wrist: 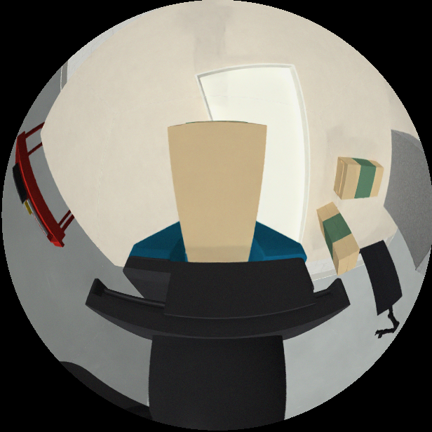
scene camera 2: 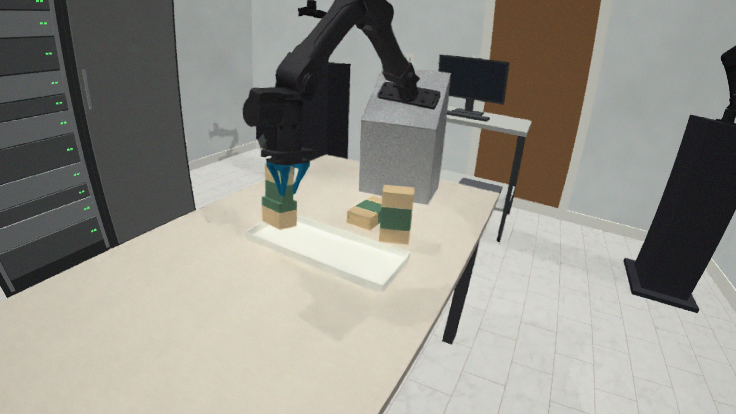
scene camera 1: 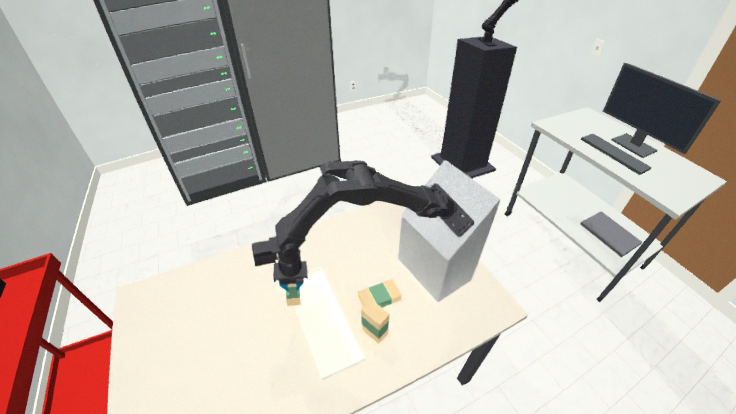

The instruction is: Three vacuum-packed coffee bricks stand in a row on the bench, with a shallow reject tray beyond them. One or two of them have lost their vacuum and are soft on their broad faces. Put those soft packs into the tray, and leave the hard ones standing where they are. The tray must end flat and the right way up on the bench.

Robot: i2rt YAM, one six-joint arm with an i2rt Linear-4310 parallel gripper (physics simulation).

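Frame: origin at the arm's base, x ahead, y left, z up, level; metres.
Where they show: gripper, fingertip midpoint: [scene camera 2: 287,194] [scene camera 1: 292,290]; arm's base, origin of the base link: [scene camera 2: 408,95] [scene camera 1: 447,209].
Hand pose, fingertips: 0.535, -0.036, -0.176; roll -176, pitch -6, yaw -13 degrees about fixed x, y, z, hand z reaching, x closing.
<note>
Things, the pixels of their top centre, and the offset from my fingertips, as dx, dy, dz. Level surfaces: height alone.
- green coffee brick, middle of its top: [scene camera 2: 277,164] [scene camera 1: 288,270] -0.006, -0.034, +0.063
- white tray, middle of its top: [scene camera 2: 323,242] [scene camera 1: 321,316] -0.065, +0.048, -0.136
- second brick, middle of its top: [scene camera 2: 371,206] [scene camera 1: 379,293] -0.286, +0.055, -0.121
- third brick, middle of its top: [scene camera 2: 398,189] [scene camera 1: 375,311] -0.213, +0.169, -0.018
- wooden bench, its level: dz -0.158
My gripper [scene camera 1: 292,290] [scene camera 2: 288,192] [wrist: 217,213] is shut on an upright tan and green coffee brick [scene camera 1: 293,301] [scene camera 2: 279,219] [wrist: 217,185], whose upper part looks narrower than its base in scene view 2. The brick is at the server-cabinet end of the white tray [scene camera 1: 331,339] [scene camera 2: 349,261] [wrist: 281,110]; I cannot tell if its base touches anything. The tray lies flat, right way up. A second brick [scene camera 1: 380,294] [scene camera 2: 362,218] [wrist: 366,178] lies on its side. A third brick [scene camera 1: 375,324] [scene camera 2: 395,218] [wrist: 337,232] stands upright close beside it.
The arm's grey pedestal [scene camera 1: 442,257] [scene camera 2: 401,154] [wrist: 410,200] stands at the bench end beyond the lying brick. The wooden bench [scene camera 1: 195,329] [scene camera 2: 180,308] carries the tray. A red cart [scene camera 1: 23,319] [wrist: 37,200] stands beyond its other end.
</note>
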